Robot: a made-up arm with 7 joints. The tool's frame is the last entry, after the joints.
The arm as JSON. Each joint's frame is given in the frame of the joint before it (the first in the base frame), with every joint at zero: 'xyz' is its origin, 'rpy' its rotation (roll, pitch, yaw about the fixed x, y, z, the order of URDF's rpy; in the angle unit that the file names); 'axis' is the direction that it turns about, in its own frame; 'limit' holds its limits. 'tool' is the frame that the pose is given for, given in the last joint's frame.
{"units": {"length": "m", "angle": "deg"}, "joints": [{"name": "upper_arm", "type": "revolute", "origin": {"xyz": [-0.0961, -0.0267, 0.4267], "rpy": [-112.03, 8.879, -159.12]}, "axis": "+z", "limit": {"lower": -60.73, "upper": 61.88}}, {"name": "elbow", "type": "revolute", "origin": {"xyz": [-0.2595, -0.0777, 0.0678], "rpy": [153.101, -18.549, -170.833]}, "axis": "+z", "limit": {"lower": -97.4, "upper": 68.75}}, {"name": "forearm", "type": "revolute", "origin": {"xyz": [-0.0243, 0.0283, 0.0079], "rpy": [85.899, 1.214, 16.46]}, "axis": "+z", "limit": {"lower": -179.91, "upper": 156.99}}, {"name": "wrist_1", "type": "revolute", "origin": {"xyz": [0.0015, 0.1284, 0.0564], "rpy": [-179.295, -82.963, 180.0]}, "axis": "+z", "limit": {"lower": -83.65, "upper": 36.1}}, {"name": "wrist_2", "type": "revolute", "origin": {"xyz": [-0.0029, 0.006, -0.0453], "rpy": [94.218, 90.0, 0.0]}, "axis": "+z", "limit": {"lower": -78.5, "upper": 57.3}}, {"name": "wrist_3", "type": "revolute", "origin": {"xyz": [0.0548, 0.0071, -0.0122], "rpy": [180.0, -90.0, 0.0]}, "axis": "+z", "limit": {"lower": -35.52, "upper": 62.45}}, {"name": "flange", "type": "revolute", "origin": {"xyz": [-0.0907, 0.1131, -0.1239], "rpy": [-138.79, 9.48, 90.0]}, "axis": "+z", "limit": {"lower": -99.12, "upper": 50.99}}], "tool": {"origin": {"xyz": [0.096, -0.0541, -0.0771], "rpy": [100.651, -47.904, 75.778]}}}
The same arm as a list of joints. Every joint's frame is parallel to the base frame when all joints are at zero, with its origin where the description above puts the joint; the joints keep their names.
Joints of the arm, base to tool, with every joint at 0 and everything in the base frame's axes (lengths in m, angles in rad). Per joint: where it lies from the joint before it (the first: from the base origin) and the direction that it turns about. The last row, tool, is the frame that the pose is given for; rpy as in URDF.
upper_arm: xyz -0.0961 -0.0267 0.4267 axis 0.384489 -0.845477 -0.37059
elbow: xyz 0.2656 0.0029 0.0861 axis 0 1 0
forearm: xyz -0.0193 0.0079 -0.0319 axis 0.122499 0.071499 0.98989
wrist_1: xyz 0.01 0.132 0.0462 axis -1 0 0
wrist_2: xyz 0.0453 0.0058 -0.0033 axis 0 -1 0
wrist_3: xyz 0.0548 0.0122 0.0071 axis 1 0 0
flange: xyz -0.1239 0.0907 -0.1131 axis -0.742025 0.658822 0.123904
tool: xyz 0.0766 -0.0101 -0.1101 rpy 3.1416 0 -3.1416
Joint limits (rad, base to tool): -1.0599..1.08 -1.7..1.1999 -3.14..2.74 -1.46..0.6301 -1.3701..1.0001 -0.6199..1.09 -1.73..0.8899

